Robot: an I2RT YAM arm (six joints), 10 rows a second.
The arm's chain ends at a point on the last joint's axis. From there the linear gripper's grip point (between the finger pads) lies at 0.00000 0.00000 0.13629 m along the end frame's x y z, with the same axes.
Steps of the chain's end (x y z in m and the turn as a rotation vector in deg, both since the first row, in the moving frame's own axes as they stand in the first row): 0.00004 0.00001 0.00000 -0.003 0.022 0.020; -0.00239 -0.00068 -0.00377 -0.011 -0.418 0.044; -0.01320 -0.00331 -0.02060 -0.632 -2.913 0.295; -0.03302 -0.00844 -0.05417 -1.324 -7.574 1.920; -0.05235 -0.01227 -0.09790 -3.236 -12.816 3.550; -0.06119 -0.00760 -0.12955 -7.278 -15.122 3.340; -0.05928 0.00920 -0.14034 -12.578 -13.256 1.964; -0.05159 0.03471 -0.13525 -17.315 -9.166 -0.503; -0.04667 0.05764 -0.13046 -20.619 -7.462 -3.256
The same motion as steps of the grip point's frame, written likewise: 0.00009 0.00002 0.00000 -0.003 0.022 0.020; -0.00338 -0.00065 -0.00377 -0.011 -0.418 0.044; -0.02013 -0.00183 -0.02078 -0.632 -2.913 0.295; -0.05103 -0.00560 -0.05540 -1.324 -7.574 1.920; -0.08278 -0.00559 -0.10151 -3.236 -12.816 3.550; -0.09713 0.00842 -0.13535 -7.278 -15.122 3.340; -0.09078 0.03807 -0.14721 -12.578 -13.256 1.964; -0.07279 0.07519 -0.14314 -17.315 -9.166 -0.503; -0.06260 0.10597 -0.14032 -20.619 -7.462 -3.256
